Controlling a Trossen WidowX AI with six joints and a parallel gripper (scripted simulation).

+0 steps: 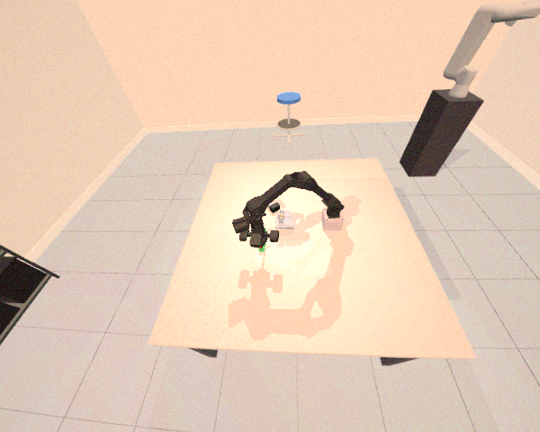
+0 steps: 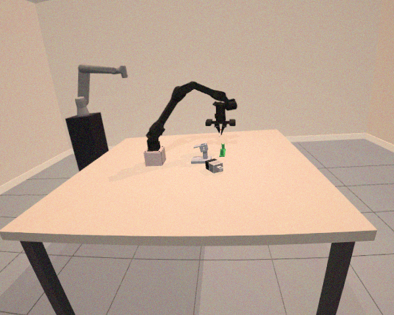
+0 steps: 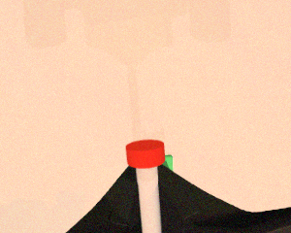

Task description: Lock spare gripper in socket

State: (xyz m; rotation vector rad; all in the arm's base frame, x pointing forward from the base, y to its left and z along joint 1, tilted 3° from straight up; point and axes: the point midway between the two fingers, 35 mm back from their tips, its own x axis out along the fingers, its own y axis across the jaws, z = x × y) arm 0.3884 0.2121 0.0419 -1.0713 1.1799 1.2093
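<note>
Right now my gripper tip is 10 mm short of the green cradle, 100 mm to the left of it and 70 mm above it. Also, from my gripper tip: mount 110 mm behind, 220 mm to the right, 40 mm below; then spare gripper 40 mm behind, 370 mm to the right, 70 mm below.
</note>
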